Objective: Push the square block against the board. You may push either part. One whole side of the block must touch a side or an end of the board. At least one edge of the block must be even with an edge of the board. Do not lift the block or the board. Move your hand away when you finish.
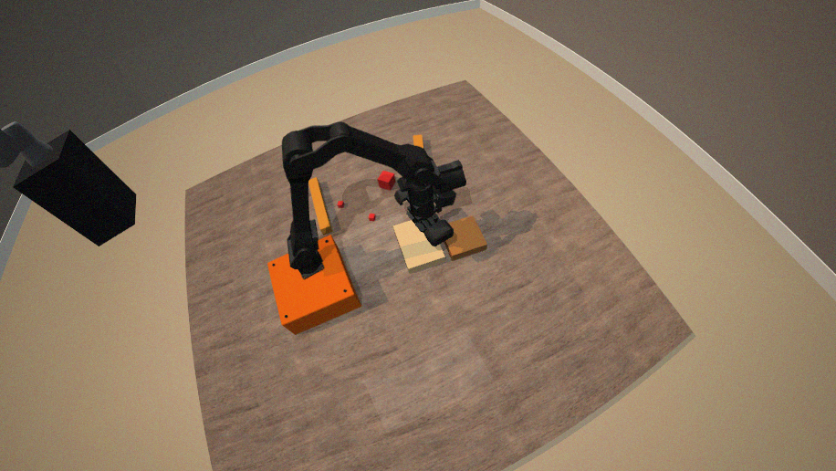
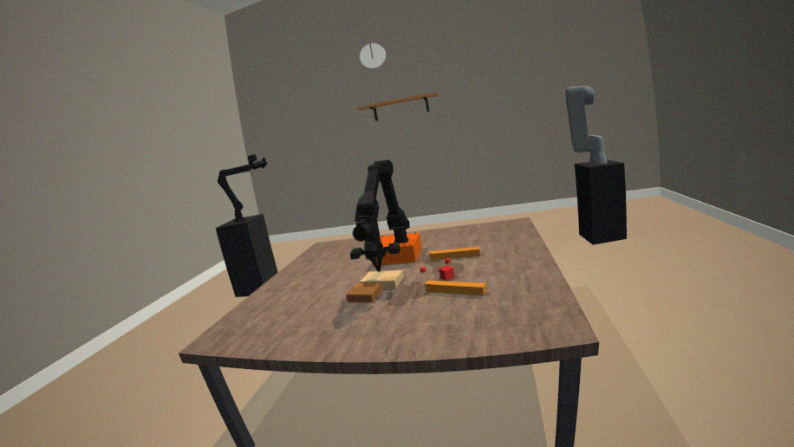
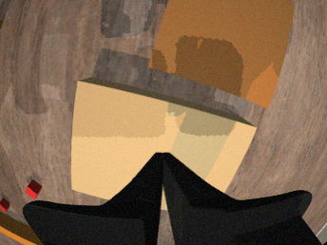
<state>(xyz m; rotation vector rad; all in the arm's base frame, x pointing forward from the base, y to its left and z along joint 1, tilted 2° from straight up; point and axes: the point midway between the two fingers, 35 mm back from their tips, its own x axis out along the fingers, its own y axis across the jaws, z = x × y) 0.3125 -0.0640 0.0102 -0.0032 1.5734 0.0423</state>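
Now: the board 20 mm behind my gripper tip and 40 mm below it. From my gripper tip the other things lie so: brown square block (90 mm ahead, 50 mm to the right, 40 mm below).
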